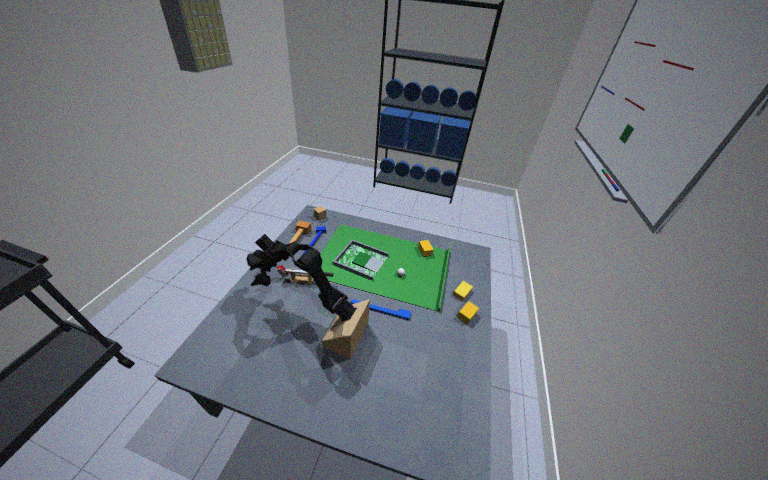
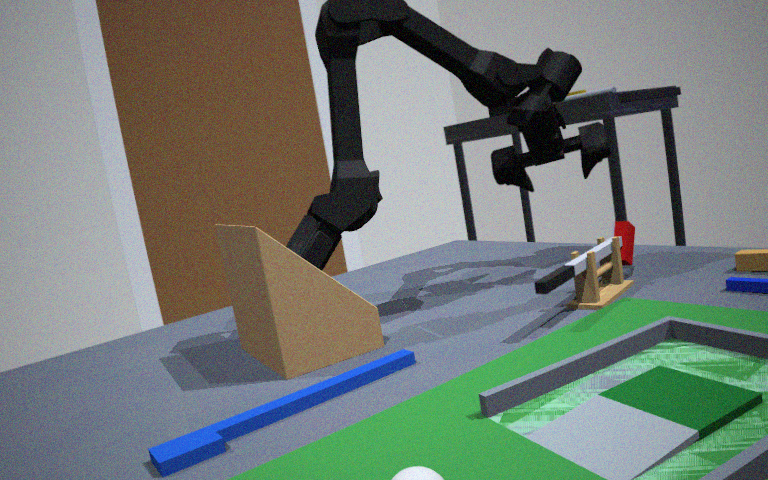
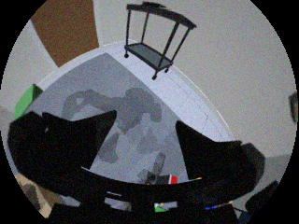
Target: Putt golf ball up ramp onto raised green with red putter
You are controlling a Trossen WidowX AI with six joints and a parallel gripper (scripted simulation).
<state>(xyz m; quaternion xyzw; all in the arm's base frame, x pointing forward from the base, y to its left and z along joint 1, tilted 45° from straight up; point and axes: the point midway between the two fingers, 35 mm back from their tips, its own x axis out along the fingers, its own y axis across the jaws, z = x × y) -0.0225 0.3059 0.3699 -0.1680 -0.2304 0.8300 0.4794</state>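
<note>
The red putter is 20 cm ahead of my gripper tip, 15 cm to the right of it and 9 cm below it. The rest, counted from my gripper tip: white golf ball: 59 cm to the right, 47 cm ahead, 12 cm below; blue putter: 48 cm ahead, 13 cm below, 2 cm to the right; wooden stand: 20 cm ahead, 13 cm to the right, 11 cm below.
</note>
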